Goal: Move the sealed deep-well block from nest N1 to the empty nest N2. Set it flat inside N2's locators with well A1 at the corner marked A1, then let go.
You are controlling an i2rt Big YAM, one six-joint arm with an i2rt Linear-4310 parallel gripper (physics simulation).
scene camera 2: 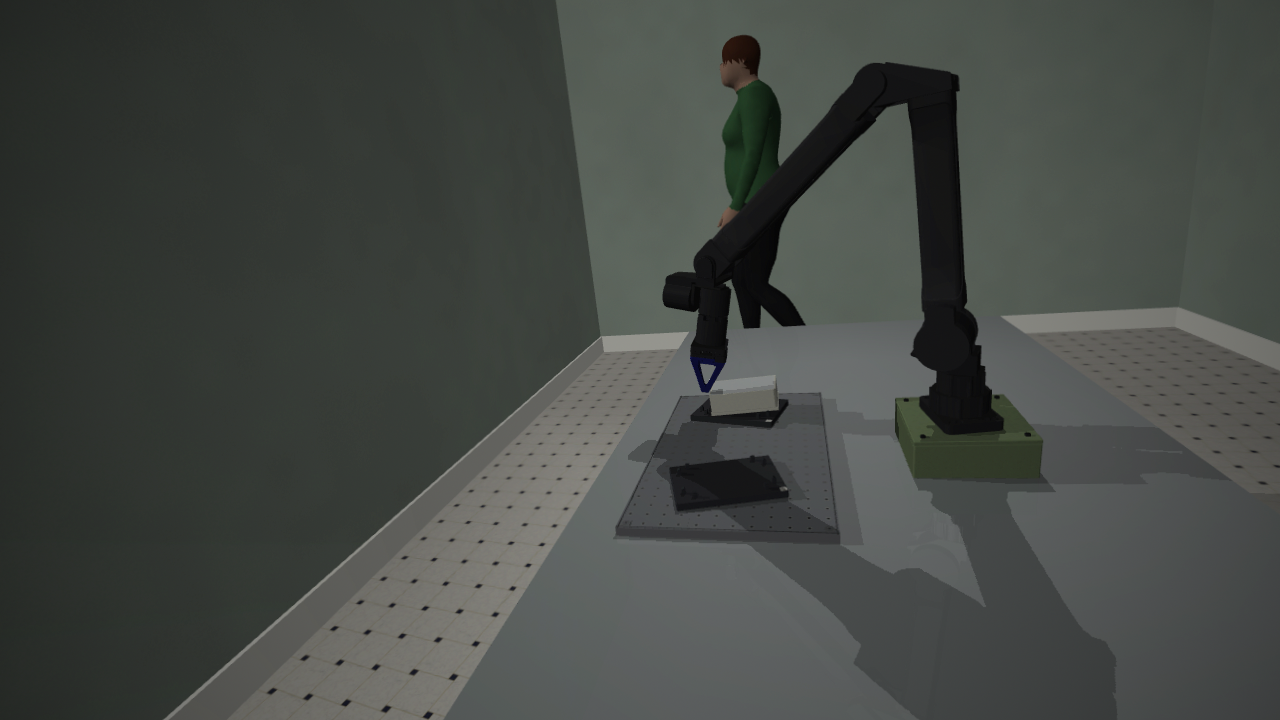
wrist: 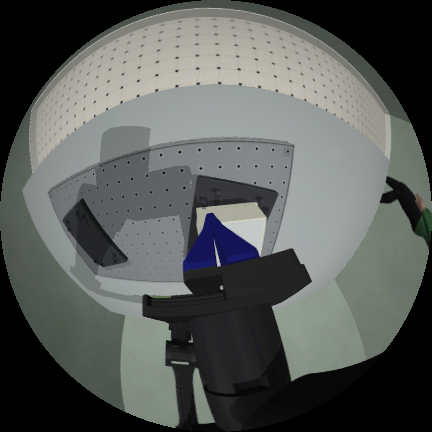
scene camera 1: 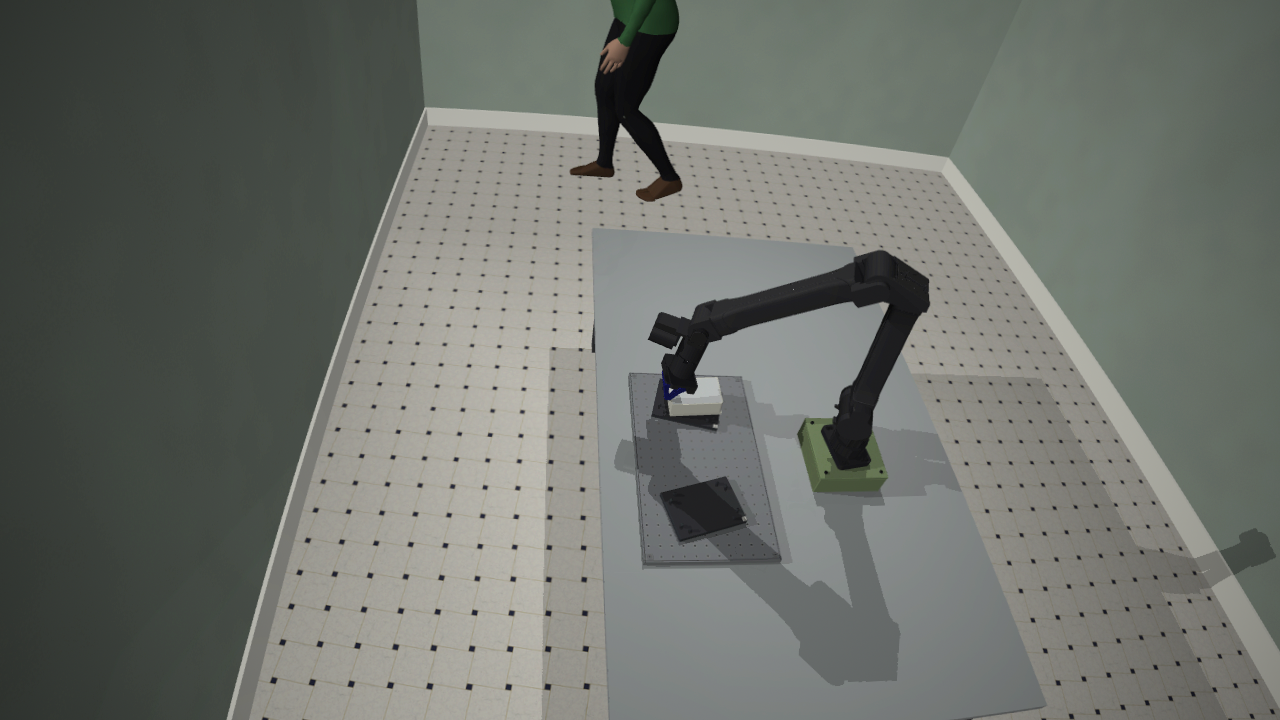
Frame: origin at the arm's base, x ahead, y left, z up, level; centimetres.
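Seen in the pictures: gripper, fingertip midpoint: [scene camera 2: 705, 392] [wrist: 209, 216] [scene camera 1: 667, 399]; arm's base at its link origin: [scene camera 2: 958, 416] [scene camera 1: 844, 447].
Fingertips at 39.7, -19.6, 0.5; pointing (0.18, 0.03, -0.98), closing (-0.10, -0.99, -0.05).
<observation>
Pixels of each thing's middle, then the offset from my fingertips to it, as dx, dy, dz. Level surfaces: height alone.
- sealed deep-well block at the middle of its body: [wrist: 229, 248] [scene camera 2: 744, 394] [scene camera 1: 694, 396] -7.6, -1.5, -1.8
- nest N1 at the middle of its body: [wrist: 227, 232] [scene camera 2: 739, 407] [scene camera 1: 687, 402] -6.6, -1.7, -4.5
- Nest N2 at the middle of its body: [scene camera 2: 725, 478] [scene camera 1: 703, 506] [wrist: 89, 240] -2.1, +27.4, -4.5
- small white corner mark at the middle of its body: [scene camera 2: 783, 488] [scene camera 1: 744, 518] -10.2, +31.9, -4.3
- grey table at its surface level: dz -6.8
The sealed deep-well block [scene camera 1: 702, 407] [scene camera 2: 744, 399] [wrist: 247, 230], white on top with cream sides, stands on nest N1 [scene camera 1: 660, 413] [scene camera 2: 760, 420] [wrist: 234, 188], the black plate at the far end of the board. Whether it sits fully flat there I cannot tell. My gripper [scene camera 1: 668, 397] [scene camera 2: 706, 390] [wrist: 209, 216] is shut and empty, its blue fingertips together beside the block's left end, near its top, in scene camera 2. In the wrist view the fingers hide part of the block. Nest N2 [scene camera 1: 702, 508] [scene camera 2: 726, 481] [wrist: 92, 234] is empty, with locators and a small white corner mark [scene camera 1: 743, 518] [scene camera 2: 784, 488].
Both nests stand on a grey perforated board [scene camera 1: 657, 548] [scene camera 2: 640, 524] [wrist: 240, 157] on the grey table [scene camera 1: 657, 644] [scene camera 2: 626, 626]. The arm's green base [scene camera 1: 845, 481] [scene camera 2: 975, 460] stands right of the board. A person [scene camera 1: 637, 80] [scene camera 2: 751, 134] is beyond the table's far end.
</observation>
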